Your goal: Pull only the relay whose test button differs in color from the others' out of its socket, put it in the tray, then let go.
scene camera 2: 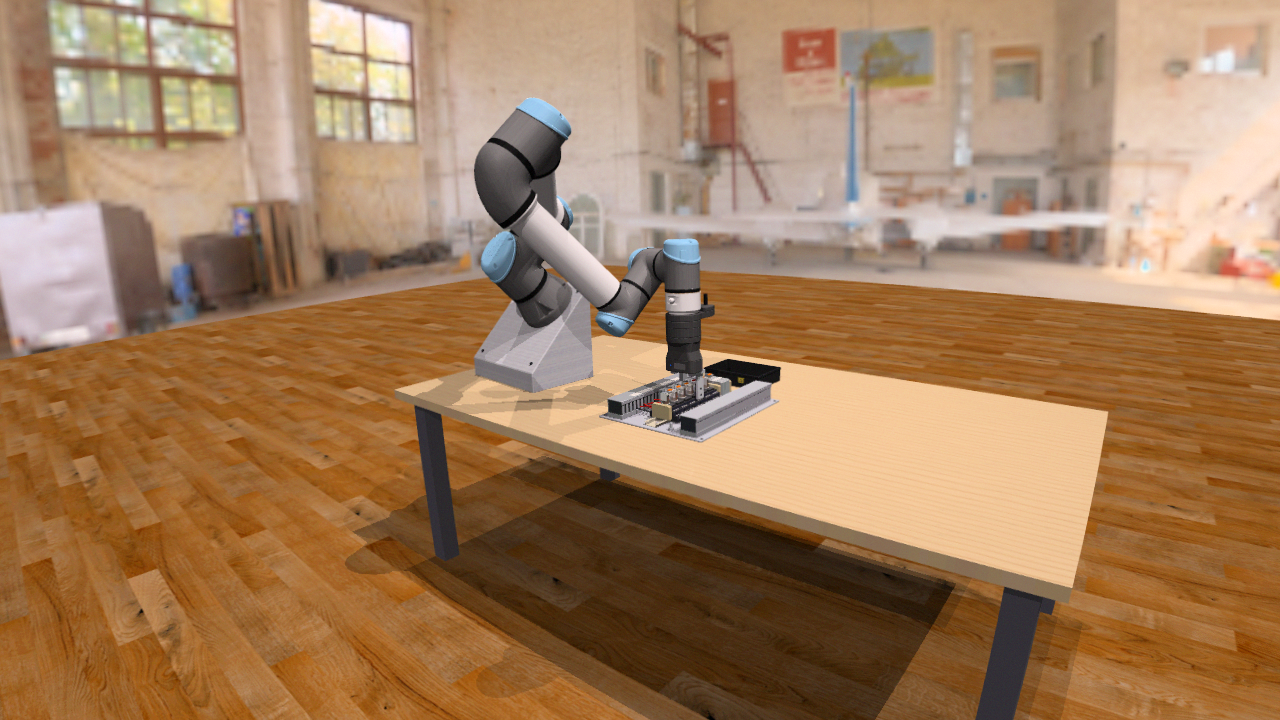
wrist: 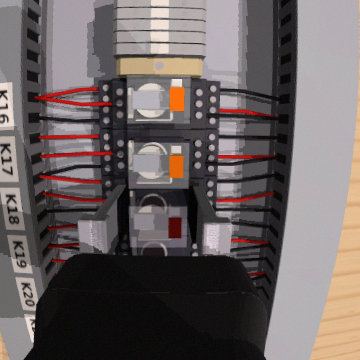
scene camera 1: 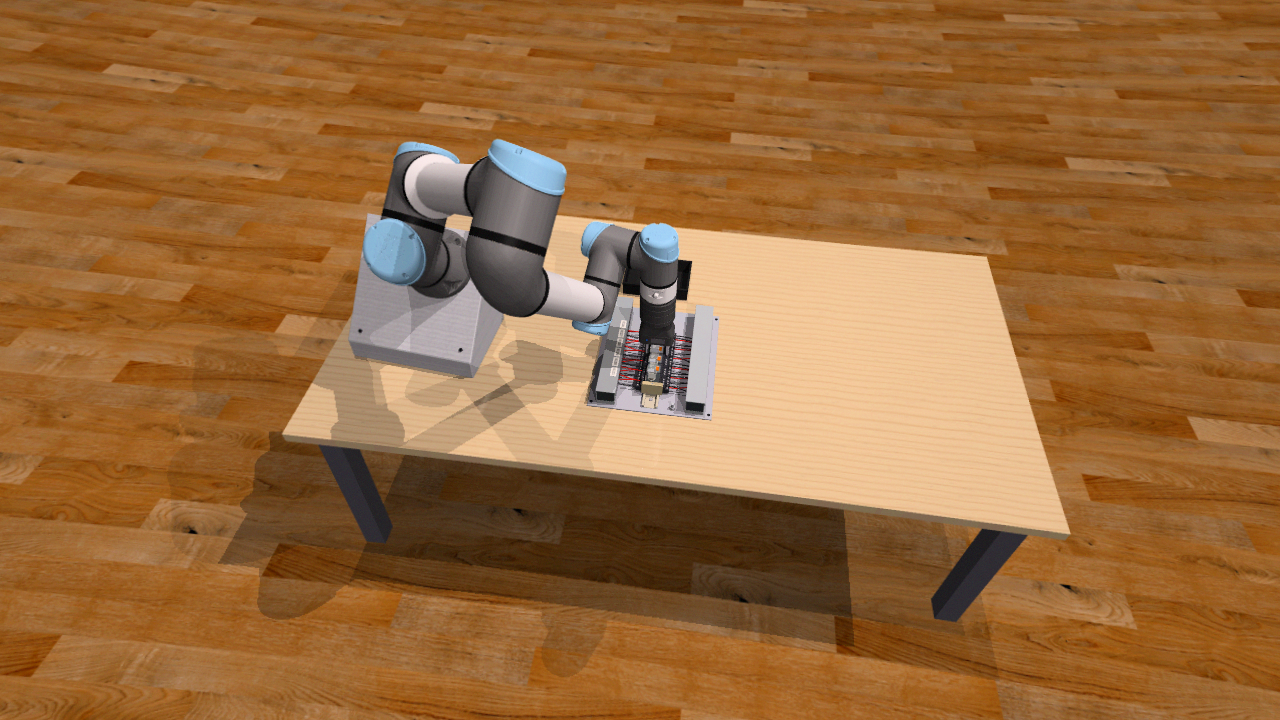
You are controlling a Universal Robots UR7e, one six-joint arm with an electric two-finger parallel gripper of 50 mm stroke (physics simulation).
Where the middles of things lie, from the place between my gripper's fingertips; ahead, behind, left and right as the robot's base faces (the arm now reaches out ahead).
I see my gripper 3 cm above the grey mounting panel (scene camera 1: pixel 627 398).
